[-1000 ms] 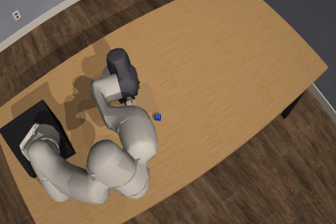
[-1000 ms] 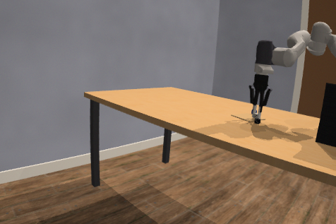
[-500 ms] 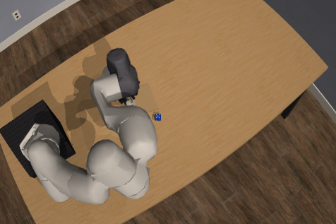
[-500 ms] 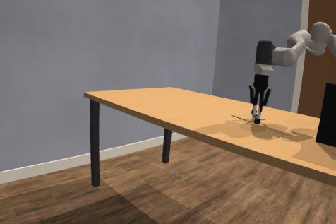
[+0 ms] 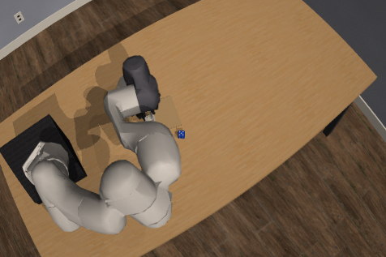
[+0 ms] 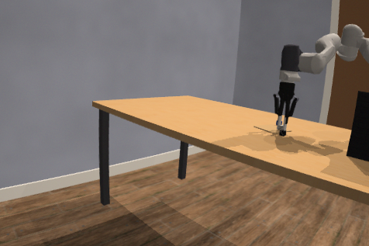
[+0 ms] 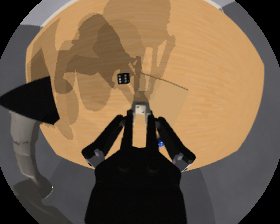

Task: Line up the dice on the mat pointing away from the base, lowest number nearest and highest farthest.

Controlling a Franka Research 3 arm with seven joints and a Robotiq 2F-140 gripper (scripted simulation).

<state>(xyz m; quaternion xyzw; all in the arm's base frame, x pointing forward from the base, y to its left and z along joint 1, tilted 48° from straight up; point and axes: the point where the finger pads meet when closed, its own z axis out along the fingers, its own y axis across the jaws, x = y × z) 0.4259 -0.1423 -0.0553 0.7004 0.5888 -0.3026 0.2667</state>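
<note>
The white die is 2 cm below my hand. Also, from my hand: thin tan mat 5 cm ahead, 4 cm below, 1 cm to the right; then black die 8 cm to the left, 3 cm below, 3 cm behind; then blue die 13 cm to the right, 6 cm ahead, 3 cm below.
</note>
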